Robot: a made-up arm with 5 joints. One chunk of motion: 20 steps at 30 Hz.
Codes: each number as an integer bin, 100 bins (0 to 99) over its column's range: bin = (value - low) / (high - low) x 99, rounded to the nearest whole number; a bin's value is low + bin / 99 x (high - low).
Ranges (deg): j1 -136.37..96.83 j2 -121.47..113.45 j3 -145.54..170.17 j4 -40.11..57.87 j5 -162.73..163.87
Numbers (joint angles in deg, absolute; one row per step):
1: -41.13 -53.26 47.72 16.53 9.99
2: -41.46 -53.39 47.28 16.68 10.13
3: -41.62 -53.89 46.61 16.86 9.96
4: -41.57 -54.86 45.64 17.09 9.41
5: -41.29 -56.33 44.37 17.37 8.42
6: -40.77 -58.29 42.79 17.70 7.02
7: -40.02 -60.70 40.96 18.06 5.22
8: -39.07 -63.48 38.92 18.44 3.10
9: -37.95 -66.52 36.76 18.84 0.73
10: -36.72 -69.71 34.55 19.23 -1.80
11: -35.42 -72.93 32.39 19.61 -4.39
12: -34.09 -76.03 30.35 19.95 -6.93
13: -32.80 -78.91 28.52 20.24 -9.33
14: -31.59 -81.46 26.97 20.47 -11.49
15: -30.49 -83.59 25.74 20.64 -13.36
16: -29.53 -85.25 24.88 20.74 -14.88
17: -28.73 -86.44 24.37 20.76 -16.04
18: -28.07 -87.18 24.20 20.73 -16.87
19: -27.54 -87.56 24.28 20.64 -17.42
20: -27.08 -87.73 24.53 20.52 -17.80
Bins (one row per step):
1: 40 29 61 57 52
2: 40 29 60 57 52
3: 40 28 60 58 52
4: 40 28 60 58 52
5: 40 27 60 58 52
6: 41 27 59 58 51
7: 41 26 58 59 51
8: 41 24 58 59 50
9: 42 23 57 60 50
10: 42 22 56 60 49
11: 43 20 56 60 48
12: 43 19 55 61 47
13: 44 18 55 61 46
14: 44 17 54 61 46
15: 45 16 54 61 45
16: 45 15 53 61 45
17: 46 15 53 62 44
18: 46 14 53 61 44
19: 46 14 53 61 44
20: 46 14 53 61 44

